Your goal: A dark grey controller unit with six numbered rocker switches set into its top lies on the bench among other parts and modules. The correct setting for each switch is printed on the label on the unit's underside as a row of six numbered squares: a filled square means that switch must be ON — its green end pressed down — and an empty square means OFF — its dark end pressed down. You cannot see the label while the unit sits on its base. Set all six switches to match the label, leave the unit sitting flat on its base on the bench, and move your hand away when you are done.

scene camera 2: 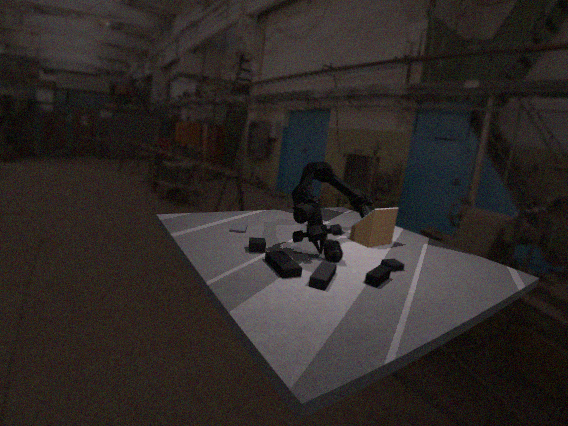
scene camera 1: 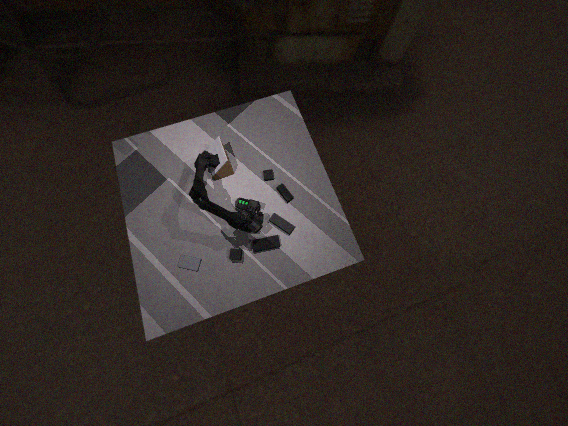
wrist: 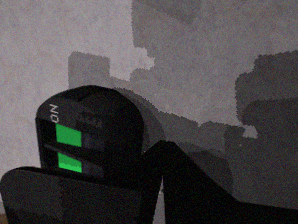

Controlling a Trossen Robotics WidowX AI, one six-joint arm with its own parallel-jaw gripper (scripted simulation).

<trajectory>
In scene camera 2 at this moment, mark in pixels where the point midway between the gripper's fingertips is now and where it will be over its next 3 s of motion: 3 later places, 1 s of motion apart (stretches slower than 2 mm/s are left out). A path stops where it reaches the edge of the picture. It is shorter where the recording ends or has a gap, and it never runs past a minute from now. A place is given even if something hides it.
My gripper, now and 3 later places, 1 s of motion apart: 320, 253; 321, 258; 324, 258; 330, 258
</trajectory>
